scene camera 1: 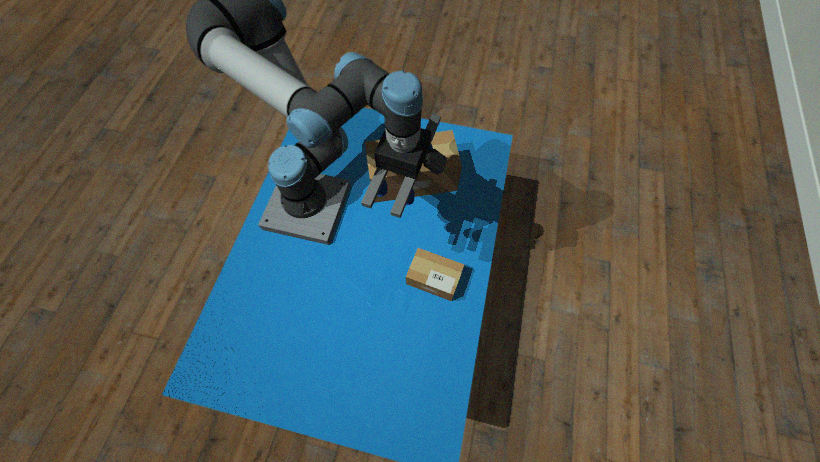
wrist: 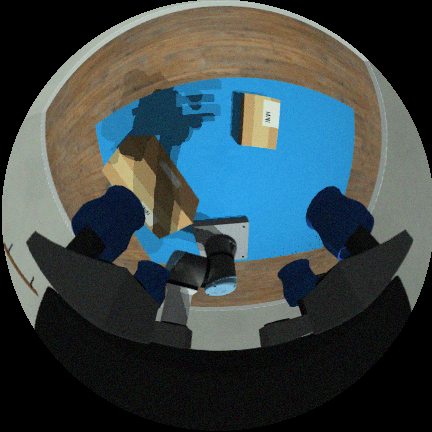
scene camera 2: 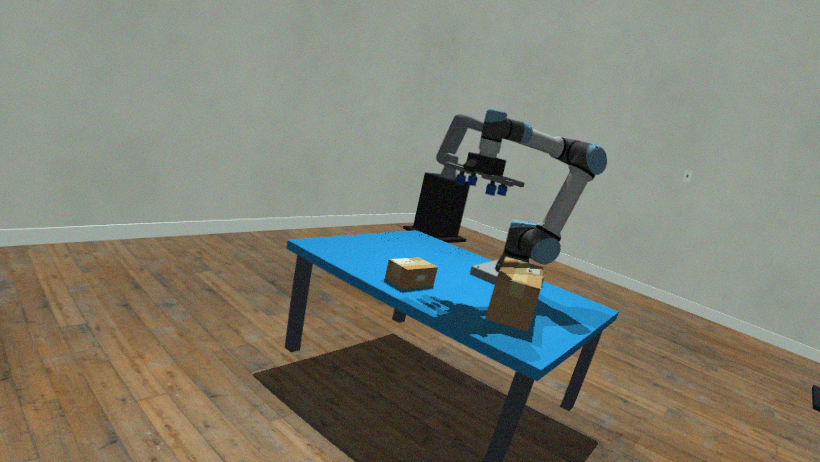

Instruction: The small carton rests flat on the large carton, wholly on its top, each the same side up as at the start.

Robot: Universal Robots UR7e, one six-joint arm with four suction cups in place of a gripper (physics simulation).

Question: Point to a small carton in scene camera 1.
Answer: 432,273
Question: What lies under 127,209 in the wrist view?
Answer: My suction head.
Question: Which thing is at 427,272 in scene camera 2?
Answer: A small carton.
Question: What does the large carton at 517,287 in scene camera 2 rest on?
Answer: The table.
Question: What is my suction head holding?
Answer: Nothing.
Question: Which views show the large carton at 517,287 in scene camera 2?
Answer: Scene camera 1, the wrist view and scene camera 2: all of them.
